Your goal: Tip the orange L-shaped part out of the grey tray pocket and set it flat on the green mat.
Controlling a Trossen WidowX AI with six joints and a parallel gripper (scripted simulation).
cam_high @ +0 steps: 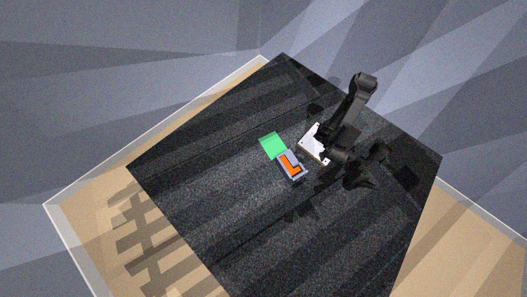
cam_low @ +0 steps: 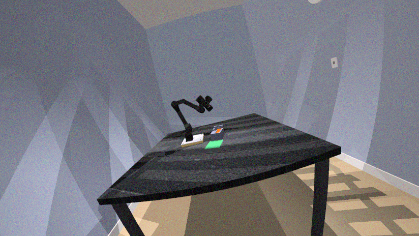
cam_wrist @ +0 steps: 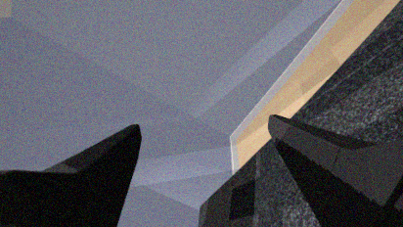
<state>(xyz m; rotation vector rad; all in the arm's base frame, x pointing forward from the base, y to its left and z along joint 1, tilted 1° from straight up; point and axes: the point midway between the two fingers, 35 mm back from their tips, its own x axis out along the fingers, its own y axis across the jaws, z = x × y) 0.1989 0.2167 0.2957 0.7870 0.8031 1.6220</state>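
My gripper tip is now 28 cm above the orange L-shaped part, 26 cm to the left of it and 8 cm short of it. The rest, counted from my gripper tip: green mat 42 cm to the right, 34 cm below, 3 cm ahead.
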